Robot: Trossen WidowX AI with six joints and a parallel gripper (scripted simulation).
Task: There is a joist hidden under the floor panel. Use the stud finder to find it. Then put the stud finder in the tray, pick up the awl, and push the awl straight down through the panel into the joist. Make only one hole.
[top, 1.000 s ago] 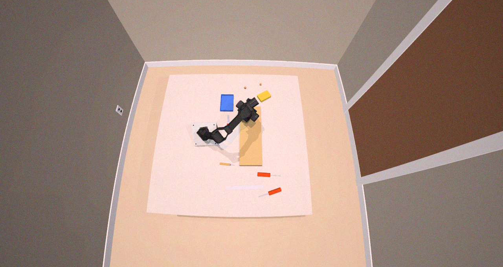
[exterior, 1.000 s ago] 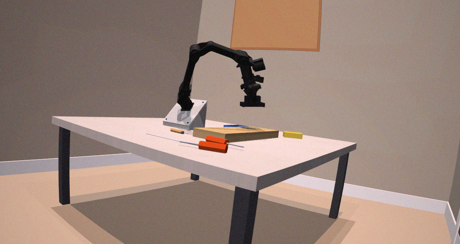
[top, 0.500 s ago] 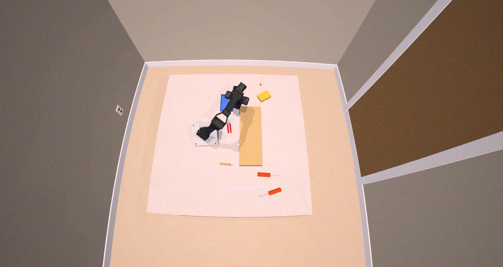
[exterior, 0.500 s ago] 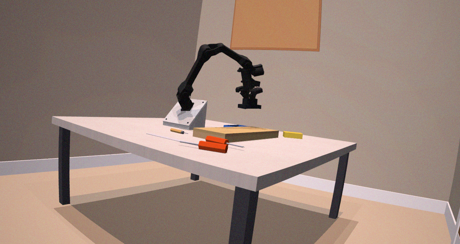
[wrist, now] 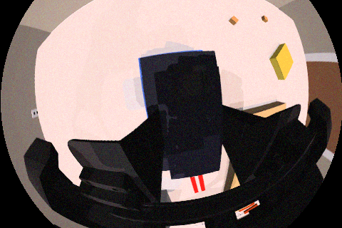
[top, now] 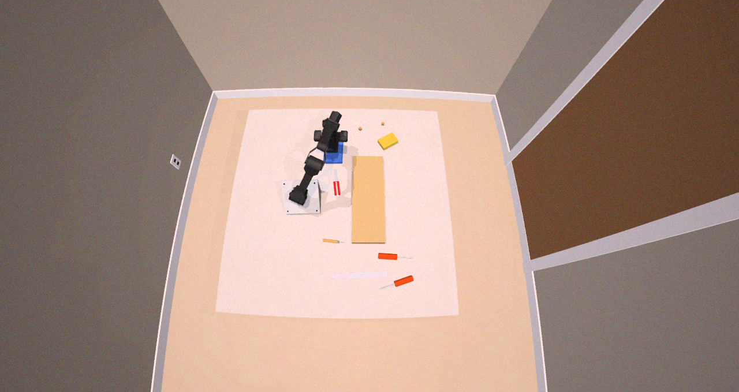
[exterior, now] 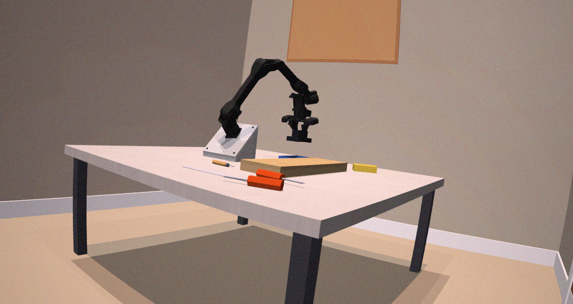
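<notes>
The blue tray is 110 mm below my gripper tip. Round my gripper tip: black stud finder (10 mm to the left, 20 mm above); awl (50 mm behind, 560 mm to the right, 120 mm below); yellow block (340 mm ahead, 20 mm to the left, 110 mm below).
</notes>
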